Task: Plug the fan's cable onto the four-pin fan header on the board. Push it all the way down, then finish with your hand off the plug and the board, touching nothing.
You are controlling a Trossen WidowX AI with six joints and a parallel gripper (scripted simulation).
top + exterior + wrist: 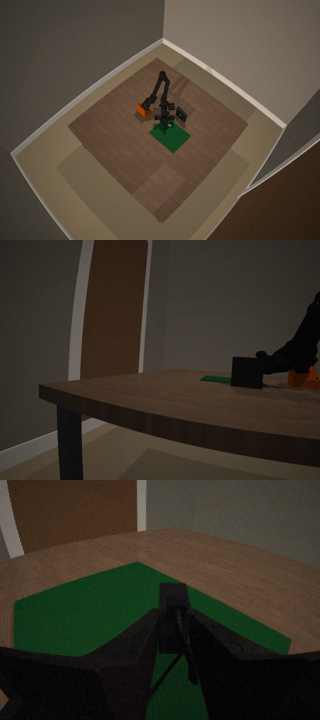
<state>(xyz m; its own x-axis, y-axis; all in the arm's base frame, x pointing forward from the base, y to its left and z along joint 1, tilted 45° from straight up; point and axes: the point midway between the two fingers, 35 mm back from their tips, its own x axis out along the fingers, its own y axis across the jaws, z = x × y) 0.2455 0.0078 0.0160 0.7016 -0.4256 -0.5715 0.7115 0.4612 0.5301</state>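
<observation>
The pale part lies 1 cm ahead of my gripper tip, 6 cm to the left of it and 5 cm below it. From my gripper tip the other things lie so: green board (7 cm ahead, 1 cm to the right, 7 cm below); then black fan (3 cm ahead, 19 cm to the left); then black plug (1 cm below).
</observation>
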